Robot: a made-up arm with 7 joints. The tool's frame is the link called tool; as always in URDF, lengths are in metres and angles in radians.
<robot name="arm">
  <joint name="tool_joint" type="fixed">
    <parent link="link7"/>
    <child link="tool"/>
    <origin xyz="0 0 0" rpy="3.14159 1.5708 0"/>
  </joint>
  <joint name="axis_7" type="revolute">
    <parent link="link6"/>
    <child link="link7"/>
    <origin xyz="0 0 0" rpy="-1.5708 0 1.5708"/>
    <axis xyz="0 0 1"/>
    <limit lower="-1.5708" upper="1.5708" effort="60" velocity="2.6"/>
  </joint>
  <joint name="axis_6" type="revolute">
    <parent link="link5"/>
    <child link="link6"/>
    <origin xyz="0 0 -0.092" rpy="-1.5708 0 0"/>
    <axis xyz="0 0 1"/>
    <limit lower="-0.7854" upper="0.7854" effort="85" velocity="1.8"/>
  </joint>
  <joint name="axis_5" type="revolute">
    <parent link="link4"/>
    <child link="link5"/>
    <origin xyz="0 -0.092 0" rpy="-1.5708 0 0"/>
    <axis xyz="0 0 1"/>
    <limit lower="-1.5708" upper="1.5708" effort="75" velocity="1.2"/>
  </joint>
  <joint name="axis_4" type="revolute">
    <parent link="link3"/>
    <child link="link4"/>
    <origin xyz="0 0 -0.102" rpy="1.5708 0 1.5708"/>
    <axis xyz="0 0 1"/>
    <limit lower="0" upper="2.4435" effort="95" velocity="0.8"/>
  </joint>
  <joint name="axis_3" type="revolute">
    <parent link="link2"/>
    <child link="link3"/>
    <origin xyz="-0.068 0 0" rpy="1.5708 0 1.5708"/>
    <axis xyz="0 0 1"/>
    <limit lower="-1.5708" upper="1.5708" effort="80" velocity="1.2"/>
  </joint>
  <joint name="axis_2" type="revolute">
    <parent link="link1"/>
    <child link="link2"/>
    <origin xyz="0 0 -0.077" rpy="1.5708 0 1.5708"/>
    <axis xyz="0 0 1"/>
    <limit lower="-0.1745" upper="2" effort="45" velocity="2.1"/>
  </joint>
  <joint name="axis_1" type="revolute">
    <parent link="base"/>
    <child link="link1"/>
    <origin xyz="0 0.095 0" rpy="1.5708 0 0"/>
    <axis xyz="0 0 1"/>
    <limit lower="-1.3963" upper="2" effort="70" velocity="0.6"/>
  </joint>
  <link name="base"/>
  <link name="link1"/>
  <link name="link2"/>
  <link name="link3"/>
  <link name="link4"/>
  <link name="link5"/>
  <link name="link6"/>
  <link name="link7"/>
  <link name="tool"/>
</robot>
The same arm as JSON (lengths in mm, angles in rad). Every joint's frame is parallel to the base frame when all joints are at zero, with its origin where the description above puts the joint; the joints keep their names.
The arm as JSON. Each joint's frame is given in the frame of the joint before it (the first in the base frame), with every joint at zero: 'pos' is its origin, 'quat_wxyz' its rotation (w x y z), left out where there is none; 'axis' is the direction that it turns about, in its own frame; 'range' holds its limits. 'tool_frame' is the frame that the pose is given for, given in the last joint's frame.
{
  "length_unit": "mm",
  "angle_unit": "rad",
  "joints": [
    {
      "joint": "axis_1",
      "pos": [
        0.0,
        95.0,
        0.0
      ],
      "axis": "-y",
      "range": [
        -1.3963,
        2.0
      ]
    },
    {
      "joint": "axis_2",
      "pos": [
        0.0,
        77.0,
        0.0
      ],
      "axis": "+x",
      "range": [
        -0.1745,
        2.0
      ]
    },
    {
      "joint": "axis_3",
      "pos": [
        0.0,
        0.0,
        -68.0
      ],
      "axis": "+z",
      "range": [
        -1.5708,
        1.5708
      ]
    },
    {
      "joint": "axis_4",
      "pos": [
        0.0,
        0.0,
        -102.0
      ],
      "axis": "-y",
      "range": [
        0.0,
        2.4435
      ]
    },
    {
      "joint": "axis_5",
      "pos": [
        0.0,
        0.0,
        -92.0
      ],
      "axis": "+z",
      "range": [
        -1.5708,
        1.5708
      ]
    },
    {
      "joint": "axis_6",
      "pos": [
        0.0,
        0.0,
        -92.0
      ],
      "axis": "+y",
      "range": [
        -0.7854,
        0.7854
      ]
    },
    {
      "joint": "axis_7",
      "pos": [
        0.0,
        0.0,
        0.0
      ],
      "axis": "-x",
      "range": [
        -1.5708,
        1.5708
      ]
    }
  ],
  "tool_frame": {
    "pos": [
      0.0,
      0.0,
      0.0
    ],
    "quat_wxyz": [
      1.0,
      0.000001,
      -0.000004,
      0.000006
    ]
  }
}

